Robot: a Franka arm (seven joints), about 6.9 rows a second.
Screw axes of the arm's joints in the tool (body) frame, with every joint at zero. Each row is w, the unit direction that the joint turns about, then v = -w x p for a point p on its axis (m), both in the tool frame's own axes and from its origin. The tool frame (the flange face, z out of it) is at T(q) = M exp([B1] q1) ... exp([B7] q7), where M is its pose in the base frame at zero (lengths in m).
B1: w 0 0 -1 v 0 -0.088 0
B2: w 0 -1 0 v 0.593 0 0.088
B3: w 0 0 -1 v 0 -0.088 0
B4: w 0 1 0 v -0.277 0 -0.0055
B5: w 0 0 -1 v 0 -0.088 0
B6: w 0 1 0 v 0.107 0 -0.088
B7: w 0 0 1 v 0 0 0
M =
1 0 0 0.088
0 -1 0 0
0 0 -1 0.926
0 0 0 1
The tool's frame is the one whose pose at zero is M.
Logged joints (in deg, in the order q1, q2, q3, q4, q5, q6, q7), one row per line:
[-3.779, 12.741, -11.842, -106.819, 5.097, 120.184, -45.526]
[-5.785, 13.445, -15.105, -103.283, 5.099, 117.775, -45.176]
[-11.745, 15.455, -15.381, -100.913, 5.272, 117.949, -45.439]
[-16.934, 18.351, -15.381, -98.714, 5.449, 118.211, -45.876]
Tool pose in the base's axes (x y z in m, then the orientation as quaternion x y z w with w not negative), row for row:
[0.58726, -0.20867, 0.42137, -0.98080, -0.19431, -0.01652, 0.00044]
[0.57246, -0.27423, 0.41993, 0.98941, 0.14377, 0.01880, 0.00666]
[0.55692, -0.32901, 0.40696, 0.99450, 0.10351, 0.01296, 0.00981]
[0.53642, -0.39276, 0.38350, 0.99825, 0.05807, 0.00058, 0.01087]
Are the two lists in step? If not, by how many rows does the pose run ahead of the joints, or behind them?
The pose runs 1 row ahead of the joints: the pose in row i belongs to the joints in row i + 1.
